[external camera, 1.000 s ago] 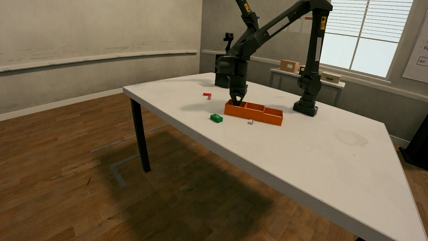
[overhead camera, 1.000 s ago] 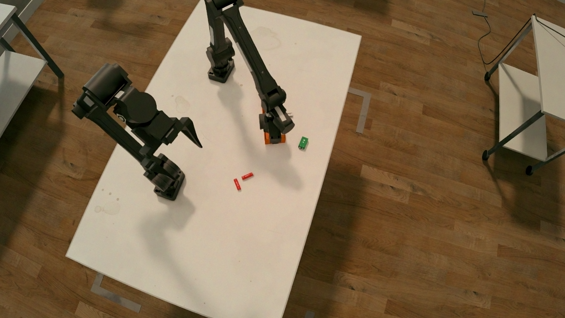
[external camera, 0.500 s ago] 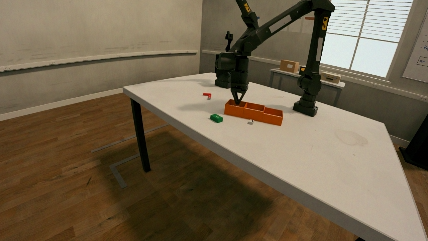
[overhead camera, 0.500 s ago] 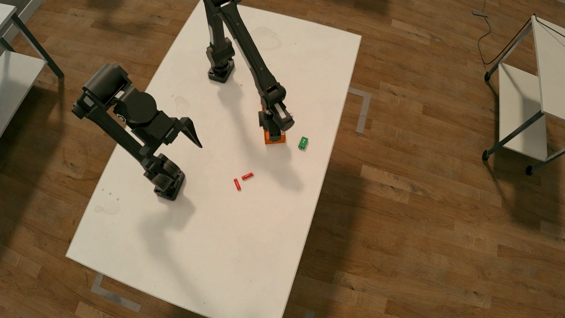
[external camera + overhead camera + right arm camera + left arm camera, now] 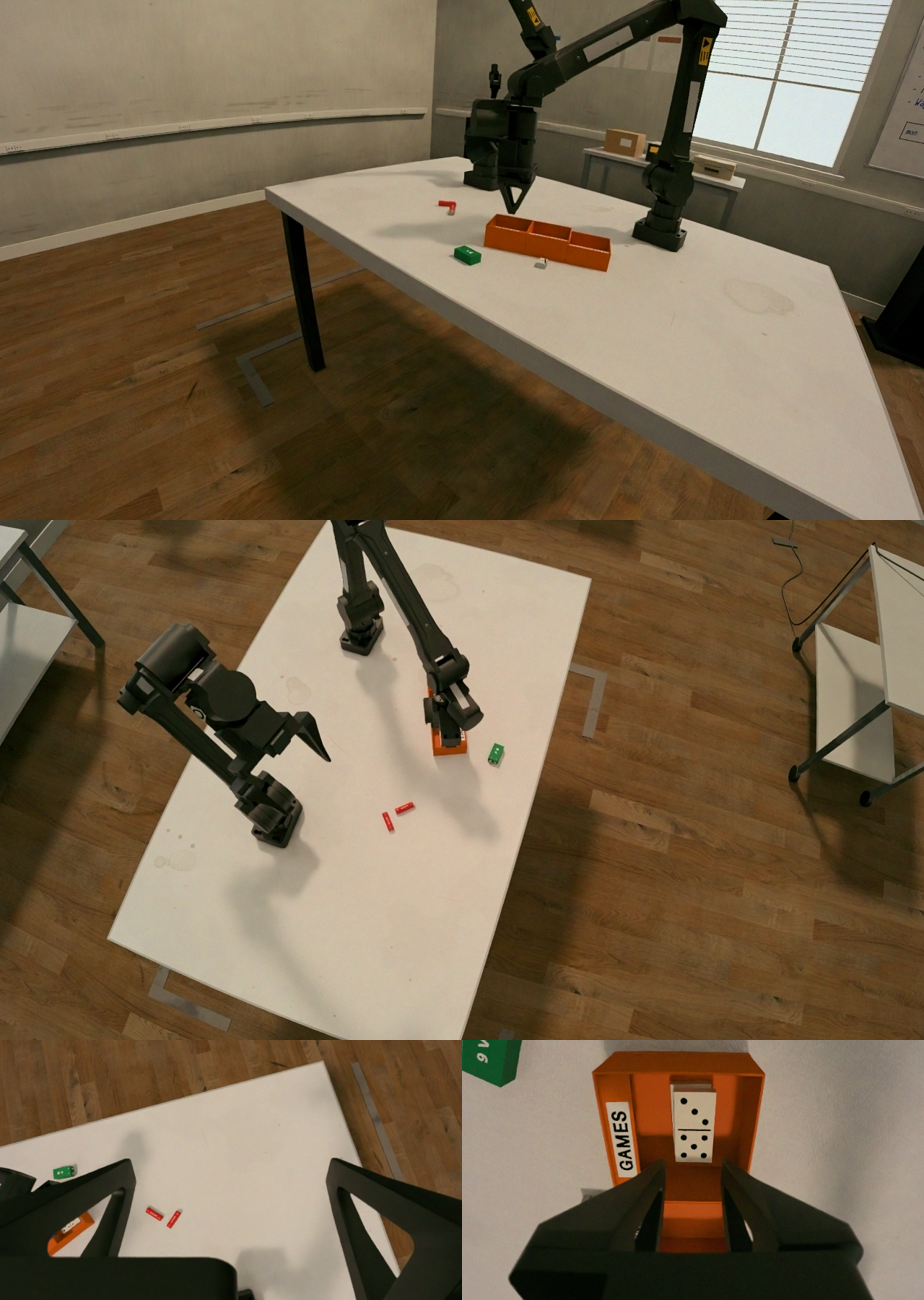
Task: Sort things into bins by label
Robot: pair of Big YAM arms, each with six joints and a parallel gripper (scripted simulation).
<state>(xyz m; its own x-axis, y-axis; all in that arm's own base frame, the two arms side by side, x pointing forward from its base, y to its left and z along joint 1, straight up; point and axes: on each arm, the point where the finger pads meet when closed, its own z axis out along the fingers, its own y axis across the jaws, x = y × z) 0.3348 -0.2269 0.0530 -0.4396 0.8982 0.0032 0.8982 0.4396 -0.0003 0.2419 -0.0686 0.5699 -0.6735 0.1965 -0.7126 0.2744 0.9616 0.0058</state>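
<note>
Now: left hand 11 cm to the right of the white sharpener-like block, 7 cm above it and 4 cm short of it. Round my left hand: orange three-compartment bin (8 cm to the left, 5 cm below, 2 cm behind).
</note>
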